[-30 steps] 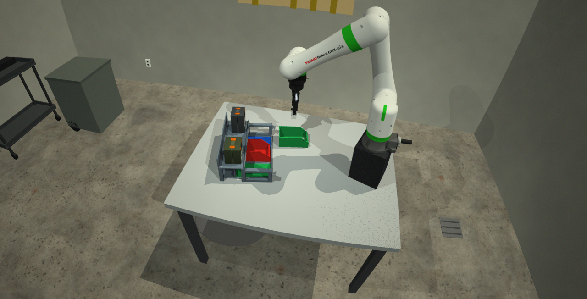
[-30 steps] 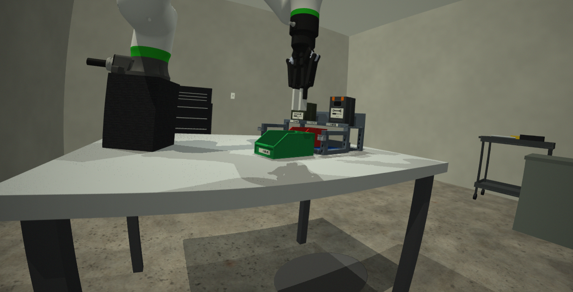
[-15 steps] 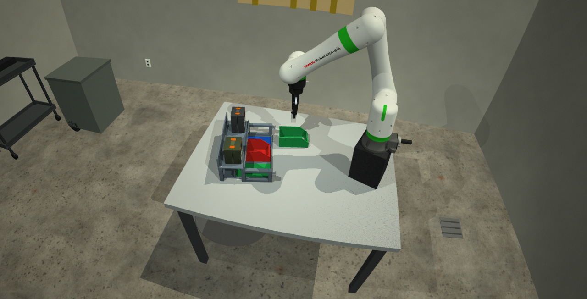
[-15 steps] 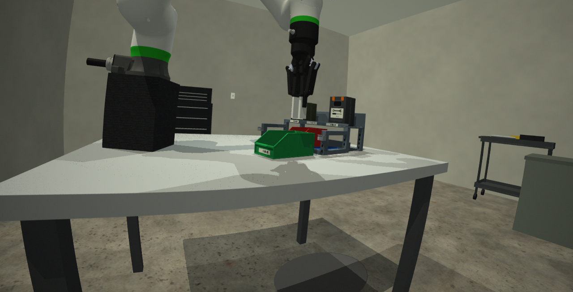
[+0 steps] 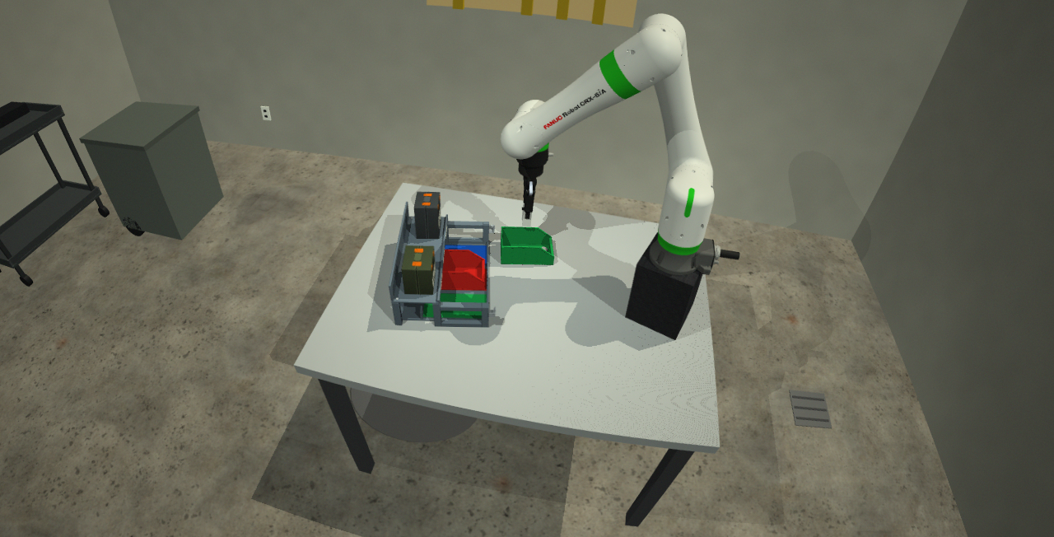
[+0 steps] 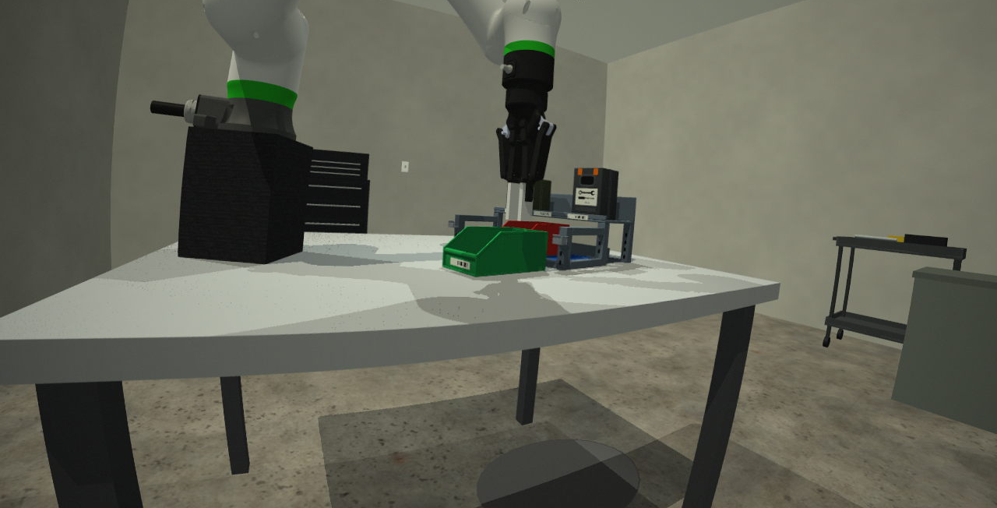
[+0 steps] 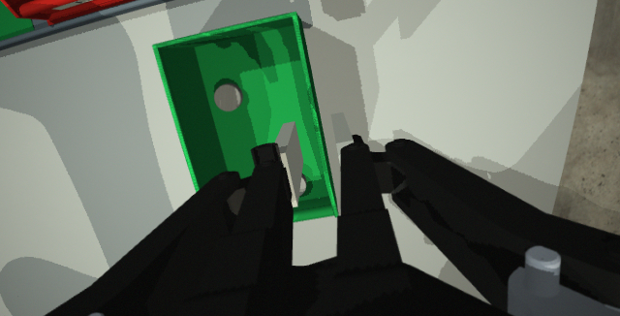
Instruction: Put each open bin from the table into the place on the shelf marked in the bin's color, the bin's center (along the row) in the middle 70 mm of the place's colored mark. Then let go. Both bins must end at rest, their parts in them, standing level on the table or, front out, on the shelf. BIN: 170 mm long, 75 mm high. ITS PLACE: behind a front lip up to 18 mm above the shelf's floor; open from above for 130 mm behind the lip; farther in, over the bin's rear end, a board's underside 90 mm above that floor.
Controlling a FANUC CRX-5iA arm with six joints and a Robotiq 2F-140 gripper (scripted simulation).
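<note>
Right now my hand is 90 mm above the green bin, 50 mm to the right of it and 20 mm past it. Also, from my hand: red bin 220 mm to the left, 170 mm ahead, 80 mm below.
</note>
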